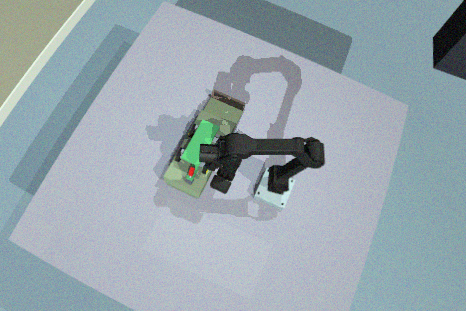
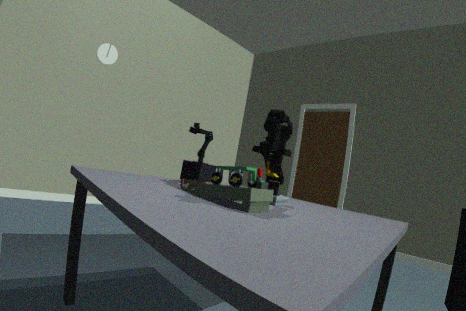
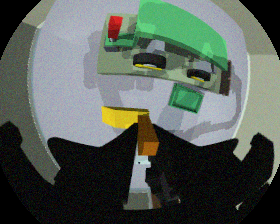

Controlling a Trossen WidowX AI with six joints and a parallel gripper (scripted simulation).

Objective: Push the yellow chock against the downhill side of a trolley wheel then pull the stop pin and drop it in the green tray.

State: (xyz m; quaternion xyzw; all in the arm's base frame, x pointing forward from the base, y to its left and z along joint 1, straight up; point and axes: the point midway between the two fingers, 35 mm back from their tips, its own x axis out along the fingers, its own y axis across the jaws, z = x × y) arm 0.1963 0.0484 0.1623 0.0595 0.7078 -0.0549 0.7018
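The red-headed stop pin lies 13 cm ahead of my gripper tip, 3 cm to the left of it and 4 cm below it. Also, from my gripper tip: trolley: 13 cm ahead, 9 cm to the right, 6 cm below; then olive ramp: 13 cm ahead, 9 cm to the right, 12 cm below; then yellow chock: 2 cm to the left, 1 cm below.
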